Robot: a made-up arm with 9 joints. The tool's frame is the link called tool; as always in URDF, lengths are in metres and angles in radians.
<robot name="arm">
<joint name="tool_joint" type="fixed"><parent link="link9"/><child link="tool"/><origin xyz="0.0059 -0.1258 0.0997" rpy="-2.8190 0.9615 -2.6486"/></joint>
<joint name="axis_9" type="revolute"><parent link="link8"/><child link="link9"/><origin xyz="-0.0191 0.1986 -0.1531" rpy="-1.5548 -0.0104 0.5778"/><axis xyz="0 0 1"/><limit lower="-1.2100" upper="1.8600"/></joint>
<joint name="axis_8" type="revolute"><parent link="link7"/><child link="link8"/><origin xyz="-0.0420 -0.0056 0.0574" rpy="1.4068 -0.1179 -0.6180"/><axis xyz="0 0 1"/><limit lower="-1.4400" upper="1.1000"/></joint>
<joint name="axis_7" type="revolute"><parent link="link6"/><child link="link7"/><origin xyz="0.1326 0.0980 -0.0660" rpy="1.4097 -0.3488 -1.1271"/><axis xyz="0 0 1"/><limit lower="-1.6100" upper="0.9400"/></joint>
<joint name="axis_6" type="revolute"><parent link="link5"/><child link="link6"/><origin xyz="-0.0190 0.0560 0.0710" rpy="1.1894 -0.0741 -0.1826"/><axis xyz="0 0 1"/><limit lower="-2.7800" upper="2.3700"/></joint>
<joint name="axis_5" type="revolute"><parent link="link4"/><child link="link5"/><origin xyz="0.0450 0.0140 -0.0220" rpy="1.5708 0.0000 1.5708"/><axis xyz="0 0 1"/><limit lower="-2.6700" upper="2.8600"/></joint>
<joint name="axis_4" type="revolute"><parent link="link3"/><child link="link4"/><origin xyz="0.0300 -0.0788 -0.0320" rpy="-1.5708 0.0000 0.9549"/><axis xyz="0 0 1"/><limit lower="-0.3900" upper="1.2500"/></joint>
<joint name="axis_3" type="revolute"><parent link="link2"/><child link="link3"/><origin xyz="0.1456 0.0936 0.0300" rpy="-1.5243 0.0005 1.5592"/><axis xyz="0 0 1"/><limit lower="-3.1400" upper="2.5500"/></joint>
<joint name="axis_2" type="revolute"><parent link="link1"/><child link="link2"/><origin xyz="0.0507 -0.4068 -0.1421" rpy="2.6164 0.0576 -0.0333"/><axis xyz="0 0 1"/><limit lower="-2.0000" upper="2.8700"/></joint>
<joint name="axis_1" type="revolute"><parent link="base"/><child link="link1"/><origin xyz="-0.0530 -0.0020 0.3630" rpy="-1.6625 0.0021 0.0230"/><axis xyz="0 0 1"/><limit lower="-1.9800" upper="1.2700"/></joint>
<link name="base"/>
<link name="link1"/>
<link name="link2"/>
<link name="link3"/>
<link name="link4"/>
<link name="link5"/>
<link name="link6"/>
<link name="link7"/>
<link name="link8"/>
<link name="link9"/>
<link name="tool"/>
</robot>
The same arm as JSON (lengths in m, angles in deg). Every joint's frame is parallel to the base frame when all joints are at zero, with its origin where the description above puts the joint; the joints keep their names.
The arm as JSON. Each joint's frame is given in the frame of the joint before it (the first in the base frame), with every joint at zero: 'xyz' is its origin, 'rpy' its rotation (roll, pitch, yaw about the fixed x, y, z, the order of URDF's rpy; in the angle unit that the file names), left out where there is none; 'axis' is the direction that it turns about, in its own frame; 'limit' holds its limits. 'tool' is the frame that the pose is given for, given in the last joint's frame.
{"units": {"length": "m", "angle": "deg"}, "joints": [{"name": "axis_1", "type": "revolute", "origin": {"xyz": [-0.053, -0.002, 0.363]}, "axis": [-0.023101, 0.995528, -0.091603], "limit": {"lower": -113.45, "upper": 72.77}}, {"name": "axis_2", "type": "revolute", "origin": {"xyz": [0.054, -0.103, 0.418]}, "axis": [-0.0465, -0.815702, 0.576601], "limit": {"lower": -114.59, "upper": 164.44}}, {"name": "axis_3", "type": "revolute", "origin": {"xyz": [0.143, 0.025, 0.099]}, "axis": [-1.0, 0.0001, 0.0], "limit": {"lower": -179.91, "upper": 146.1}}, {"name": "axis_4", "type": "revolute", "origin": {"xyz": [0.032, -0.047, 0.07]}, "axis": [0.0, 0.0001, -1.0], "limit": {"lower": -22.35, "upper": 71.62}}, {"name": "axis_5", "type": "revolute", "origin": {"xyz": [0.014, 0.045, 0.022]}, "axis": [0.0001, 1.0, 0.0001], "limit": {"lower": -152.98, "upper": 163.87}}, {"name": "axis_6", "type": "revolute", "origin": {"xyz": [-0.019, 0.071, -0.056]}, "axis": [-0.195593, 0.371086, 0.907766], "limit": {"lower": -159.28, "upper": 135.79}}, {"name": "axis_7", "type": "revolute", "origin": {"xyz": [0.143, 0.076, -0.073]}, "axis": [-0.926852, -0.358082, 0.112794], "limit": {"lower": -92.25, "upper": 53.86}}, {"name": "axis_8", "type": "revolute", "origin": {"xyz": [-0.066, 0.002, -0.027]}, "axis": [-0.199501, -0.235801, -0.951103], "limit": {"lower": -82.51, "upper": 63.03}}, {"name": "axis_9", "type": "revolute", "origin": {"xyz": [-0.162, 0.012, 0.192]}, "axis": [-0.936882, 0.336094, 0.096398], "limit": {"lower": -69.33, "upper": 106.57}}], "tool": {"origin": {"xyz": [-0.118, -0.001, -0.109], "rpy": [72.45, 28.56, 7.97]}}}
